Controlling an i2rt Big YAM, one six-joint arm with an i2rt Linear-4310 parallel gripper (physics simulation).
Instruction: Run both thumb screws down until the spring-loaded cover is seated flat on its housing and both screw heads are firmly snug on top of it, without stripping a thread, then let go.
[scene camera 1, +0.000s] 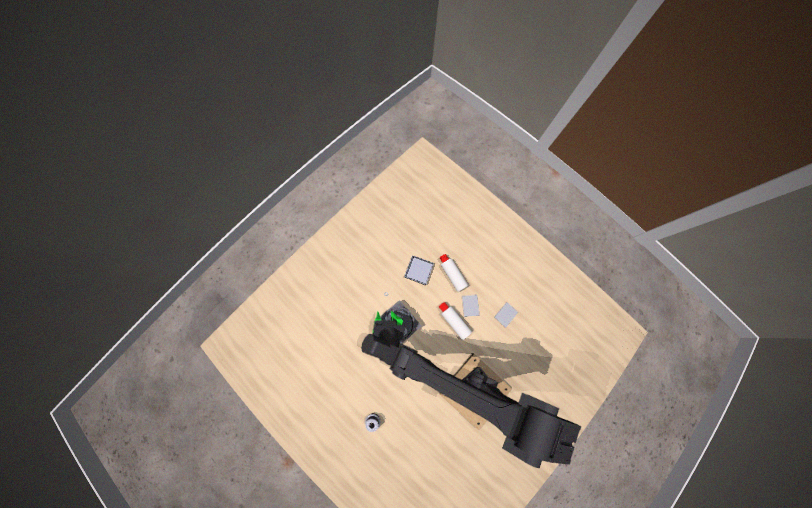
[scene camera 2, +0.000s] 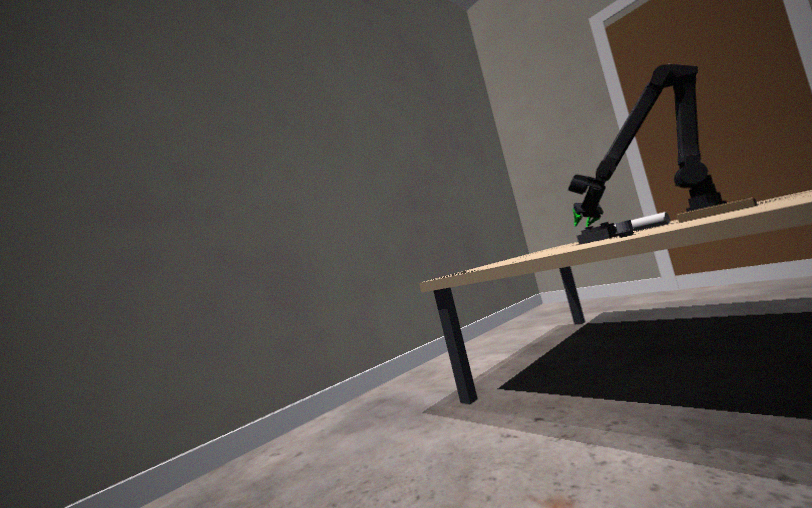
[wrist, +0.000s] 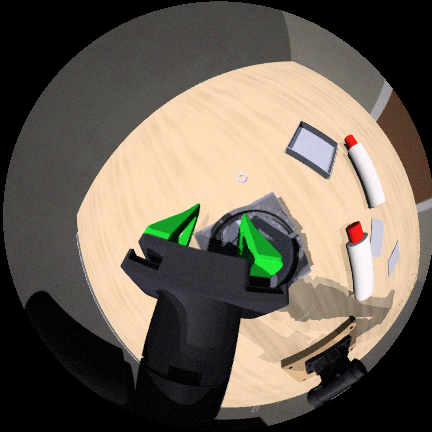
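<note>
The housing has a grey square base and stands on the table. The dark round cover lies on it, inside a dark ring outline. Whether the cover is flat cannot be told. The thumb screws cannot be made out; the gripper hides part of the cover. My gripper has green fingers, partly open with nothing between them. It hangs above the housing. In the wrist view one finger is in front of the cover and the other is off to its left.
A shallow tray, two red-capped white bottles and two grey cards lie near the housing. A tiny ring lies beyond it. A small round metallic object stands apart.
</note>
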